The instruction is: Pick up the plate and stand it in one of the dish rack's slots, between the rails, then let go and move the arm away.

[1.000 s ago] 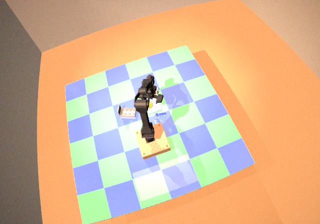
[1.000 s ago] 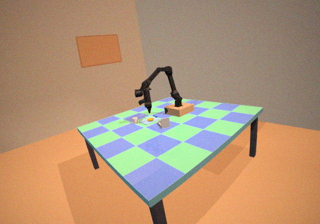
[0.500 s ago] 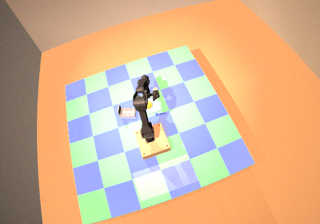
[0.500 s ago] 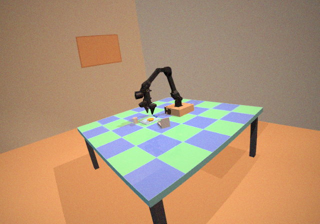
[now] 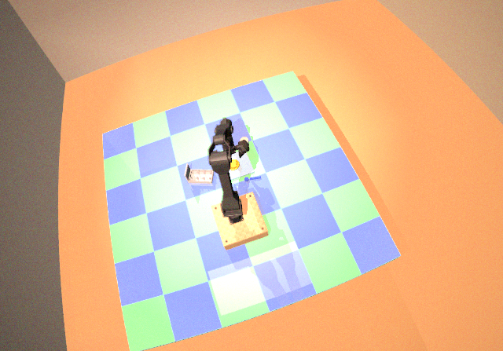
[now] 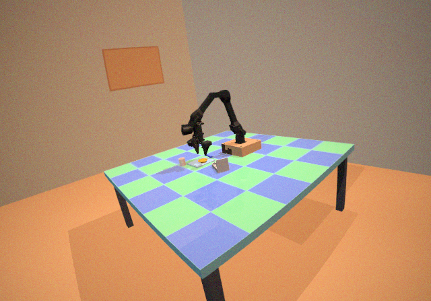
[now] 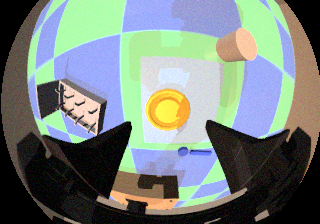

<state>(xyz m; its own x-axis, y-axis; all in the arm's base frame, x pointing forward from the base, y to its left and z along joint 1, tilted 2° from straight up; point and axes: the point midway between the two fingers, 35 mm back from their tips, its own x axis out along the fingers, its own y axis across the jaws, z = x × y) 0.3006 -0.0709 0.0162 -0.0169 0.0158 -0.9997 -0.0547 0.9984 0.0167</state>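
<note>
The yellow plate lies 40 mm below my gripper tip. Also, from my gripper tip: white cup (100 mm to the right, 100 mm ahead, 30 mm below); then pale blue mat (60 mm below, 20 mm to the right); then blue pin-like thing (100 mm behind, 60 mm to the right, 60 mm below).
</note>
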